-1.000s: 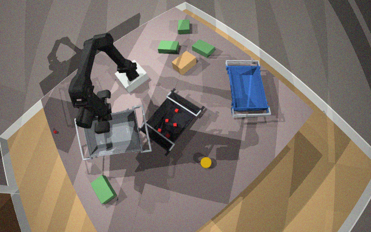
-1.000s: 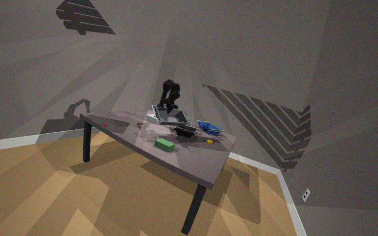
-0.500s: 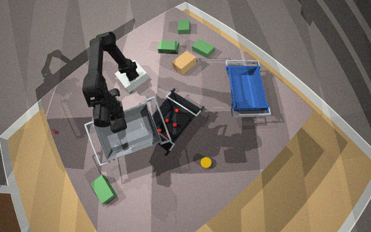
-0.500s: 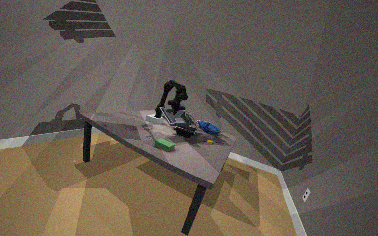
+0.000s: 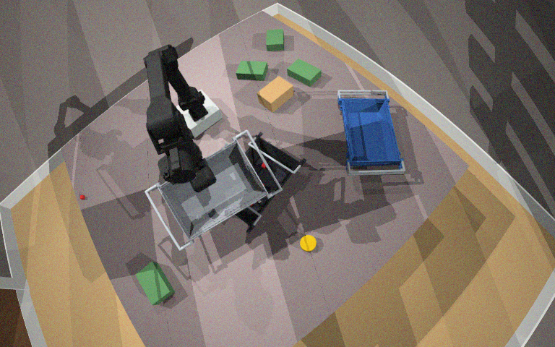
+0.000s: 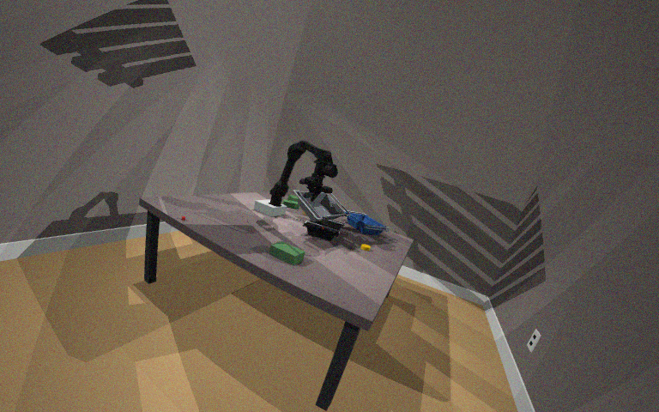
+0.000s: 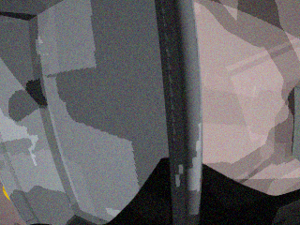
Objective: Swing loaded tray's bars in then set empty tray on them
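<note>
My gripper tip is 8 cm short of the grey tray. The rest, counted from my gripper tip: yellow disc: 32 cm ahead, 17 cm below, 14 cm to the left; orange block: 39 cm to the left, 21 cm behind, 15 cm below.
</note>
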